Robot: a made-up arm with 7 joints. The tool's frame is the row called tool. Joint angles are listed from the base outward.
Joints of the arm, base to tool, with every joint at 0 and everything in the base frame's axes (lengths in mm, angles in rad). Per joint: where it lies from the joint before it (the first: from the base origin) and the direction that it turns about. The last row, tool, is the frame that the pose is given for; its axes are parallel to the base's.
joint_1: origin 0 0 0 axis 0 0.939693 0.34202
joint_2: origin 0 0 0 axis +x
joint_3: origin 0 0 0 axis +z
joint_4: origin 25.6 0 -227.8 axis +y
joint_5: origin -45.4 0 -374.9 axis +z
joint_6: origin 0 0 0 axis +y
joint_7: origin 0 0 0 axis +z
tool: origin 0 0 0
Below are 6 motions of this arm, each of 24 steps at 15 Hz.
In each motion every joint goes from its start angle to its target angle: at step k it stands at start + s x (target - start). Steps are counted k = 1, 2, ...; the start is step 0. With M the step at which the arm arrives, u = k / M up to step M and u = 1 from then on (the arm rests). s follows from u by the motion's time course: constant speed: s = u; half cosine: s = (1 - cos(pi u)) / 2; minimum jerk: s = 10 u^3 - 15 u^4 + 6 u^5.
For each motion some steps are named. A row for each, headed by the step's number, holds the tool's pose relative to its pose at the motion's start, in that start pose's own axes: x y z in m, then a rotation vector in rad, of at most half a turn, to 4 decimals.
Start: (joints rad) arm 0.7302 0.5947 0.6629 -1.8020 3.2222 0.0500 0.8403
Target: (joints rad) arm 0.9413 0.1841 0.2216 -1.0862 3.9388 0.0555 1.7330
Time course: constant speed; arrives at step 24
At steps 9, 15, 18, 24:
9: 0.1533 -0.0478 0.0984 -0.3496 -0.2914 0.7002
15: 0.2365 -0.0545 0.1970 -0.6825 -0.3826 1.1210
18: 0.2695 -0.0500 0.2530 -0.8747 -0.3908 1.3096
24: 0.3152 -0.0261 0.3723 -1.3006 -0.3205 1.6255

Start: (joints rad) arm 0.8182 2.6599 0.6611 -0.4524 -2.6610 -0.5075 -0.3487
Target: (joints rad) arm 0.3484 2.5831 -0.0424 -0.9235 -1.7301 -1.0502 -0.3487
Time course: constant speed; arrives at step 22
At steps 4, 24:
4: 0.0017 -0.0009 0.0031 0.0997 -0.0483 0.0731
24: 0.0333 0.0634 0.0132 0.8059 -0.3368 0.2960

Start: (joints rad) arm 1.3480 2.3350 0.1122 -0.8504 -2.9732 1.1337 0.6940
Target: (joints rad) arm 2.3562 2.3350 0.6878 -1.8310 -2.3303 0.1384 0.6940
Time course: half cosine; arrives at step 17
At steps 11, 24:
11: -0.0686 0.3036 -0.2703 0.1993 -0.0177 0.7288
24: -0.1485 0.4297 -0.2862 0.4025 -0.1835 1.0348

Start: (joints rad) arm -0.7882 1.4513 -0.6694 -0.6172 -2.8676 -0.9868 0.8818
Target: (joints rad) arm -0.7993 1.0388 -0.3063 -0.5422 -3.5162 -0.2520 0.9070
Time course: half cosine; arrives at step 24
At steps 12, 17, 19, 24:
12: 0.0295 0.0692 0.0294 0.3278 0.2951 -0.0725
17: 0.0517 0.1081 0.0499 0.5342 0.4525 -0.1203
19: 0.0590 0.1195 0.0566 0.5981 0.4968 -0.1354
24: 0.0677 0.1319 0.0642 0.6705 0.5445 -0.1527

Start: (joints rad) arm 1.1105 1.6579 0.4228 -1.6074 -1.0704 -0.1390 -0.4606
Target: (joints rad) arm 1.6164 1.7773 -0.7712 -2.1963 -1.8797 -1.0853 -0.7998
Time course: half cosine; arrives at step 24
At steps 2, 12, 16, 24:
2: 0.0109 0.0028 -0.0015 0.0132 -0.0444 -0.0201
12: 0.2998 0.0836 0.0979 0.5776 -1.2299 -0.4135
16: 0.3851 0.1325 0.2319 1.0202 -1.7326 -0.4645
24: 0.4005 0.1890 0.3812 1.5625 -2.0937 -0.3893

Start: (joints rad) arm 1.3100 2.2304 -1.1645 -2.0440 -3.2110 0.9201 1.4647
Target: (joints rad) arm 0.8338 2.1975 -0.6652 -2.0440 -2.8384 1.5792 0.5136
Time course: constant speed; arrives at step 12
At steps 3, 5, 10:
3: -0.0861 -0.0026 0.0116 0.1164 0.1674 -0.4208
5: -0.1424 0.0069 0.0235 0.1861 0.2810 -0.7127
10: -0.2679 0.0679 0.0649 0.3487 0.5767 -1.4659

